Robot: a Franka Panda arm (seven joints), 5 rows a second.
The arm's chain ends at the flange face. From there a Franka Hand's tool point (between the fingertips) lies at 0.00 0.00 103.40 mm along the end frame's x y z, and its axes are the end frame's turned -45 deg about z.
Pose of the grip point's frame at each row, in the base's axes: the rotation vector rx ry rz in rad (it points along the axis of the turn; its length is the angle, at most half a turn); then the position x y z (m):
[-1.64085 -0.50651 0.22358 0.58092 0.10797 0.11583]
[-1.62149 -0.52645 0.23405 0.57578 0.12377 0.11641]
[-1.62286 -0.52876 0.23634 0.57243 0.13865 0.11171]
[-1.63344 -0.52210 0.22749 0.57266 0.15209 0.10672]
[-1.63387 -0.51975 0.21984 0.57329 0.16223 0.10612]
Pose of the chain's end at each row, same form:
[-1.77176 0.16577 0.79828 0.62545 0.01579 0.13040]
[-1.76257 0.13912 0.81174 0.62229 0.03238 0.12966]
[-1.76506 0.13747 0.81347 0.61918 0.04741 0.12516]
[-1.77136 0.14795 0.80273 0.61835 0.06044 0.12103]
[-1.76990 0.15029 0.79531 0.61838 0.07029 0.12043]

